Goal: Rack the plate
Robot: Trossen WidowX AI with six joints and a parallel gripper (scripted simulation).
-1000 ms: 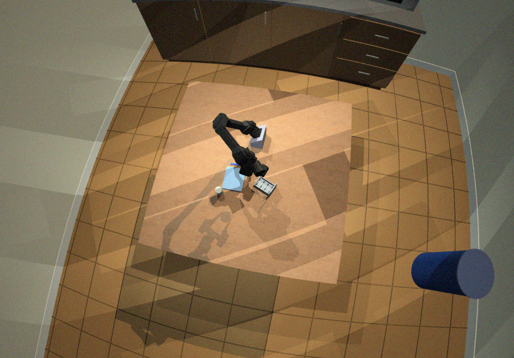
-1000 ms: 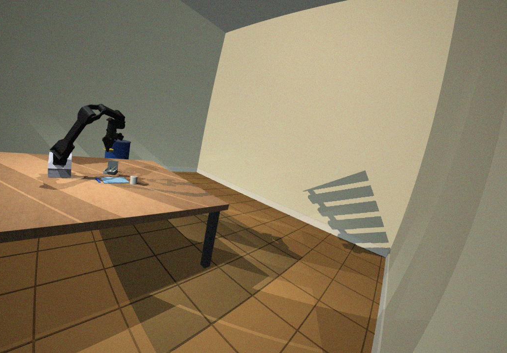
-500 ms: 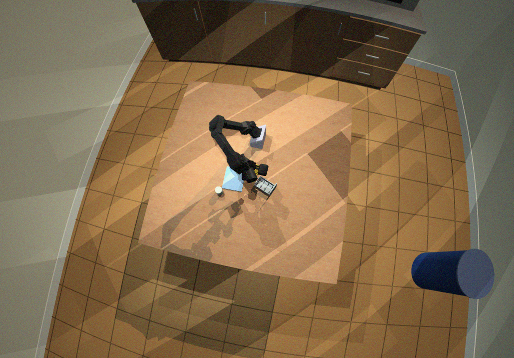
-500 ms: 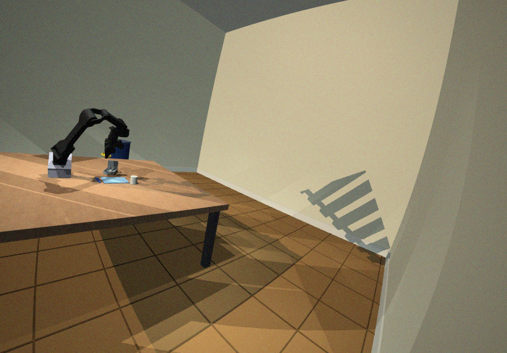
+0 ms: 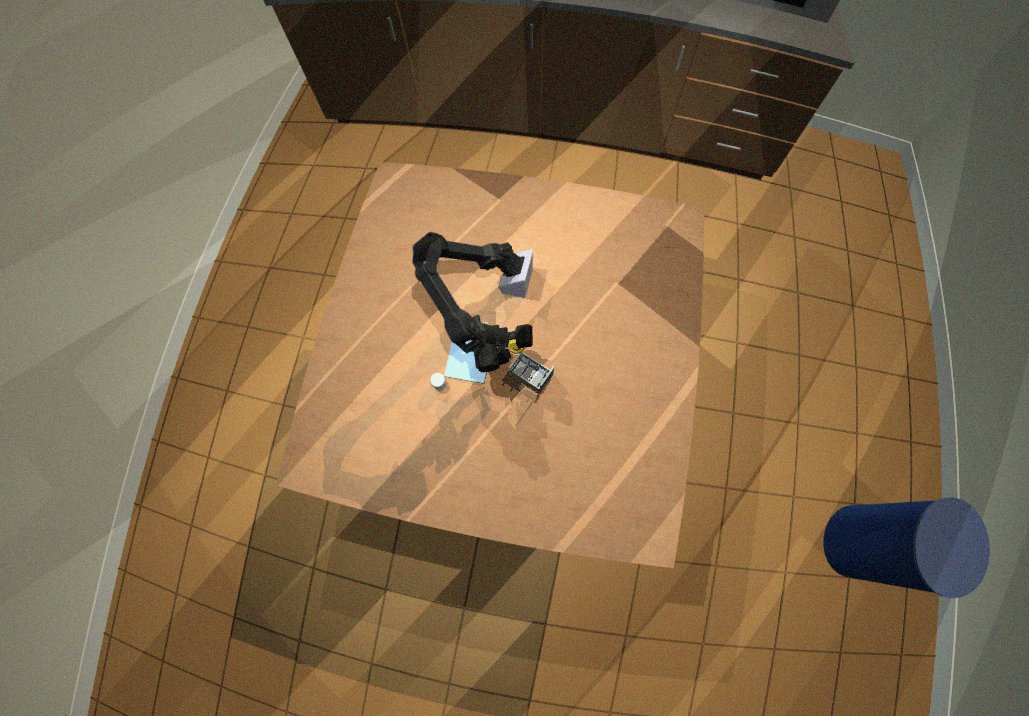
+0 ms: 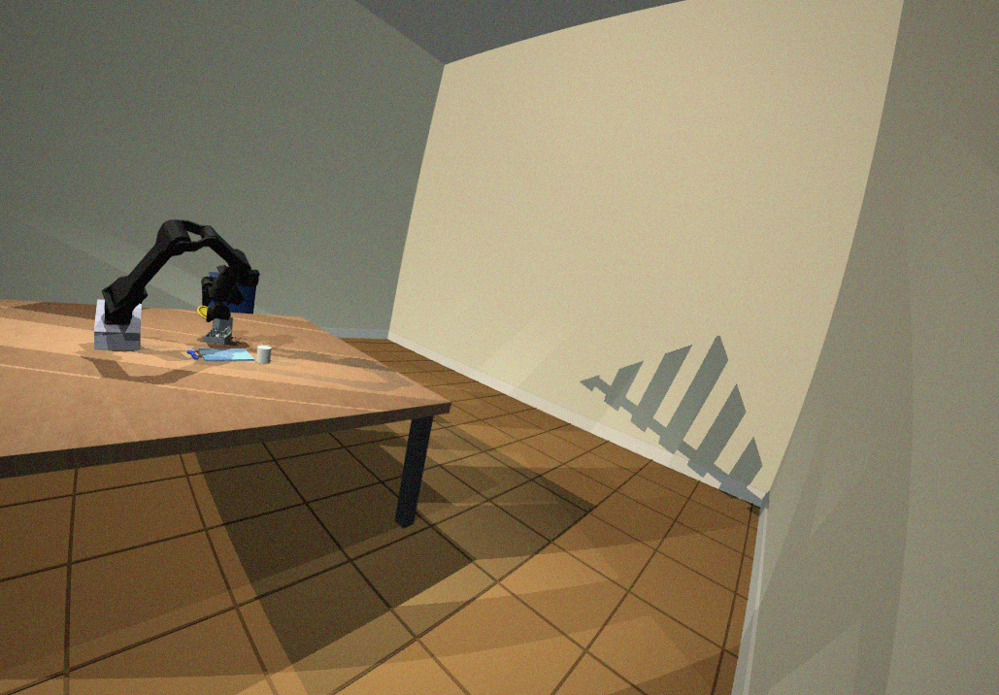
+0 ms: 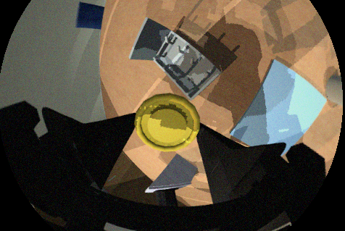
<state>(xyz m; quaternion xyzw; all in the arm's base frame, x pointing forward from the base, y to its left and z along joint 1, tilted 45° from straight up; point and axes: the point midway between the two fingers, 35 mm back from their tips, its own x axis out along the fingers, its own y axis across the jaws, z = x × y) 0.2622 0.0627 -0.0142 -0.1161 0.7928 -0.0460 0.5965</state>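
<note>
The grey dish rack lies 8 cm below my gripper tip, 5 cm to the left of it and 5 cm ahead of it. Round my gripper tip: yellow plate (1 cm above); then white cup (22 cm to the right, 16 cm ahead, 8 cm below); then blue spoon (16 cm to the right, 10 cm below, 5 cm behind).
</note>
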